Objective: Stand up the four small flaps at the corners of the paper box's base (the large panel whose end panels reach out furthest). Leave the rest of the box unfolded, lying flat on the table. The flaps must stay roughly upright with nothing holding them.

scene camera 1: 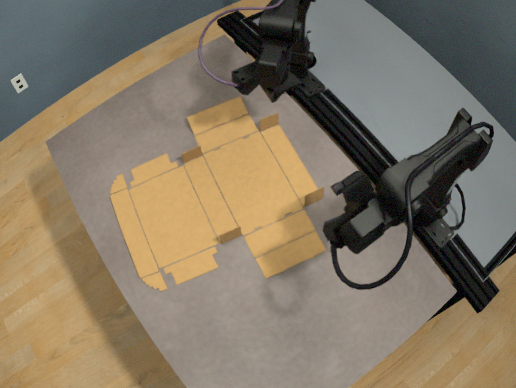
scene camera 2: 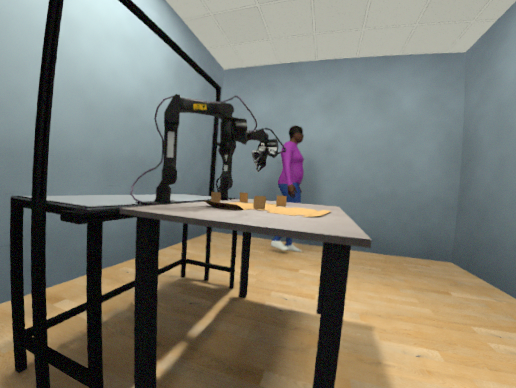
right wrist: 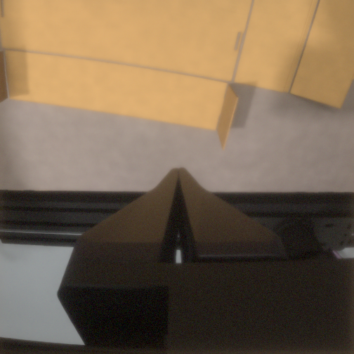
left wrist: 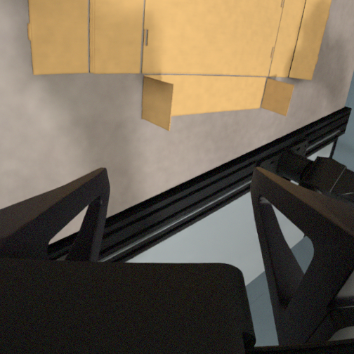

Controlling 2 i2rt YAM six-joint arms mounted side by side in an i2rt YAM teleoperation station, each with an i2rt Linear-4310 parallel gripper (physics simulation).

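Places are measured from the left arm's base along level axes (x ahead, y left, z up), in centimetres.
Pixels of known places: left gripper, fingertip midpoint: (scene camera 1: 339,201) (scene camera 2: 256,167); right gripper, fingertip midpoint: (scene camera 1: 273,101) (scene camera 2: 226,165); left arm's base, link origin: (scene camera 1: 425,216); right arm's base, link origin: (scene camera 1: 297,73) (scene camera 2: 162,203).
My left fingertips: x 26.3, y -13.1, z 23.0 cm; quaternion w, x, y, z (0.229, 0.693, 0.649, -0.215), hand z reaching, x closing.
For each thing: its middle in the pictures, then the offset to it from my left fingertips. "spot": a spot on its surface instead. Level surfaces: height alone.
- paper box's base, surface spot: (scene camera 1: 250,175) spot: dx +4.3, dy -25.5, dz -21.2 cm
- upper right flap, surface spot: (scene camera 1: 269,122) spot: dx -8.8, dy -34.2, dz -18.6 cm
- lower right flap, surface spot: (scene camera 1: 314,196) spot: dx -3.5, dy -9.8, dz -18.0 cm
- upper left flap, surface spot: (scene camera 1: 192,154) spot: dx +13.3, dy -38.6, dz -18.2 cm
- lower left flap, surface spot: (scene camera 1: 230,235) spot: dx +18.8, dy -14.3, dz -18.2 cm
- lid panel, surface spot: (scene camera 1: 170,215) spot: dx +27.3, dy -29.1, dz -21.2 cm
- grey table, surface height: dz -21.3 cm
The paper box's base (scene camera 1: 250,175) (left wrist: 210,37) (right wrist: 120,30) lies flat. The upper right flap (scene camera 1: 269,122) (left wrist: 278,96) (right wrist: 228,116), lower right flap (scene camera 1: 314,196) (left wrist: 158,103) (right wrist: 2,77), upper left flap (scene camera 1: 192,154) and lower left flap (scene camera 1: 230,235) all stand roughly upright with nothing touching them. Four small uprights also show in scene camera 2. My left gripper (left wrist: 179,177) is open and empty, raised clear of the box. My right gripper (right wrist: 178,178) is shut and empty, back from the box's near edge. Fingertips are hidden in scene camera 1.
The lid panel (scene camera 1: 170,215) and the end panels (scene camera 1: 280,240) (scene camera 1: 220,117) lie unfolded on the grey table (scene camera 1: 280,340) (scene camera 2: 210,220). The black rail (scene camera 1: 350,132) runs along the arms' side. A person (scene camera 2: 293,165) stands beyond the table.
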